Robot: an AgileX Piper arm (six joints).
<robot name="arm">
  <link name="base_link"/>
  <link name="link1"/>
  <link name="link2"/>
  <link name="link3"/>
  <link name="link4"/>
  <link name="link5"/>
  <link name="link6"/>
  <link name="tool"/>
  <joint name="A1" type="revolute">
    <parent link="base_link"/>
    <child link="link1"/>
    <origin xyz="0 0 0.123"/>
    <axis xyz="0 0 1"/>
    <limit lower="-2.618" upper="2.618"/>
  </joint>
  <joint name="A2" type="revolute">
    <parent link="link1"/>
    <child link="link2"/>
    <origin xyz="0 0 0"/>
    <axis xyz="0 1 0"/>
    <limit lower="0" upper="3.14"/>
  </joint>
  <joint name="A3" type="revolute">
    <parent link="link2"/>
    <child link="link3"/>
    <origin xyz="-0.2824 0 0.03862"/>
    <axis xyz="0 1 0"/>
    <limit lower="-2.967" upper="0"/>
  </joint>
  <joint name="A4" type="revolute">
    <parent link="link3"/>
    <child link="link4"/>
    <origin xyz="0.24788 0 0.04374"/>
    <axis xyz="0.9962 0 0.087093"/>
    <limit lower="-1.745" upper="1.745"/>
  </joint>
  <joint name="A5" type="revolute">
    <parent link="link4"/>
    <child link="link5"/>
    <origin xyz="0 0 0"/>
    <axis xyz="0 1 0"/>
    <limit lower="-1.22" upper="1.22"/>
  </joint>
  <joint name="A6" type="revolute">
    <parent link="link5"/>
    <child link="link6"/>
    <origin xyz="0.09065 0 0.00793"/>
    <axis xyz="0.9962 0 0.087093"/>
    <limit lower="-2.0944" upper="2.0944"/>
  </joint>
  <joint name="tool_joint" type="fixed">
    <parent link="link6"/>
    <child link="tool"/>
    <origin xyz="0 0 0" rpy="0 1.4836 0"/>
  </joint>
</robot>
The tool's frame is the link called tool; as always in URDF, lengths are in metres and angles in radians.
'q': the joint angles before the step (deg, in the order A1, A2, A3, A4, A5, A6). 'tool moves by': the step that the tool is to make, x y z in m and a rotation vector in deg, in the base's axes. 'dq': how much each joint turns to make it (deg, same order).
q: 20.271, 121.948, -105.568, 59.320, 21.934, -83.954
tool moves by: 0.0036, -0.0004, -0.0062, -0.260, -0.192, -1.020
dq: -0.003, 0.816, -0.001, 0.532, -1.371, -0.674
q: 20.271, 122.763, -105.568, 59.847, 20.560, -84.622
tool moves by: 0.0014, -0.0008, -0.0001, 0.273, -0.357, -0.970
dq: 0.006, 0.102, -0.002, 0.324, -1.066, 0.013
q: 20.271, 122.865, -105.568, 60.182, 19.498, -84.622
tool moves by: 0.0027, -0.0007, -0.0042, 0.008, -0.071, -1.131
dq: 0.002, 0.553, 0.019, 0.252, -1.281, -0.023
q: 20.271, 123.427, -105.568, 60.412, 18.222, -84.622
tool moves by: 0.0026, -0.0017, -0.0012, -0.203, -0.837, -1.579
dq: 0.004, 0.258, 0.013, 0.024, -1.921, -0.142
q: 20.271, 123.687, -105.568, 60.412, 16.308, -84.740
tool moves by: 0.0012, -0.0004, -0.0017, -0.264, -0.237, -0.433
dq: 0.002, 0.239, -0.015, -0.005, -0.609, -0.225
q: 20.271, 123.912, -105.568, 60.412, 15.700, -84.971
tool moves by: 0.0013, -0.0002, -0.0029, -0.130, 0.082, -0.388
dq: -0.004, 0.352, -0.002, 0.010, -0.457, -0.012
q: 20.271, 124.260, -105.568, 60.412, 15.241, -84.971
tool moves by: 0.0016, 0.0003, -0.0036, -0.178, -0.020, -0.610
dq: 0.092, 0.466, -0.024, -0.039, -0.825, 0.040
